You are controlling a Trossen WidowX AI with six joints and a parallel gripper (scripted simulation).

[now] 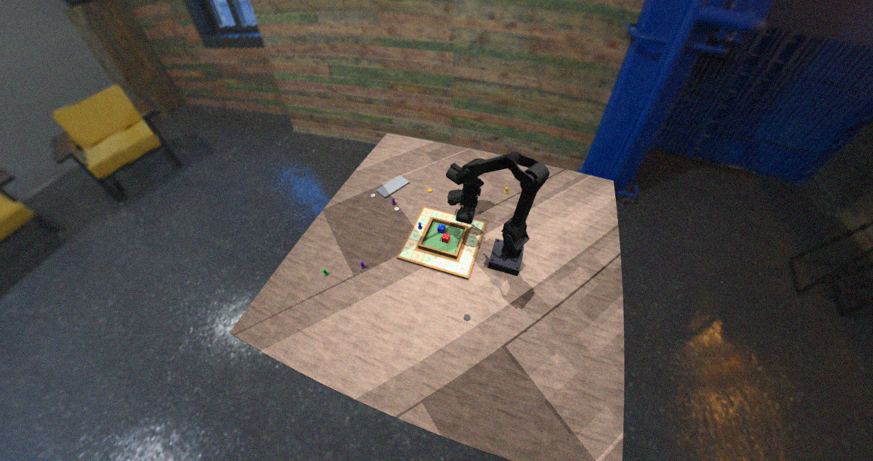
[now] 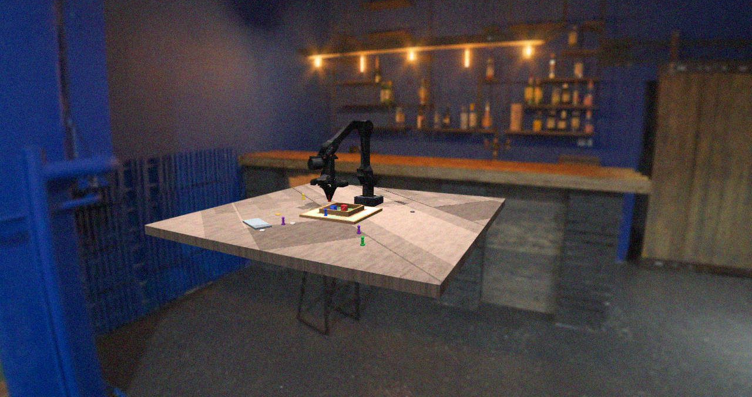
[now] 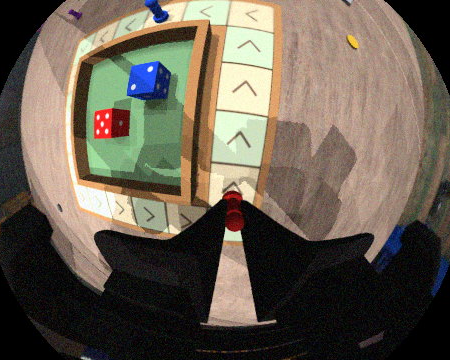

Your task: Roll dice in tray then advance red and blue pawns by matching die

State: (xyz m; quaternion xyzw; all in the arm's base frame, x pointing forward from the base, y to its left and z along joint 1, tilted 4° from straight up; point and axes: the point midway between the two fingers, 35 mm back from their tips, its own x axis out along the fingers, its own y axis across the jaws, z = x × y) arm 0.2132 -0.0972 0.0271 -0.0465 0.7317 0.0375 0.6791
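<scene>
The red pawn is 10 mm above my gripper tip. From my gripper tip the other things lie so: yellow token: 230 mm ahead, 130 mm to the right, 40 mm below; blue pawn: 170 mm ahead, 100 mm to the left, 20 mm below; dark token: 140 mm behind, 390 mm to the left, 40 mm below.
</scene>
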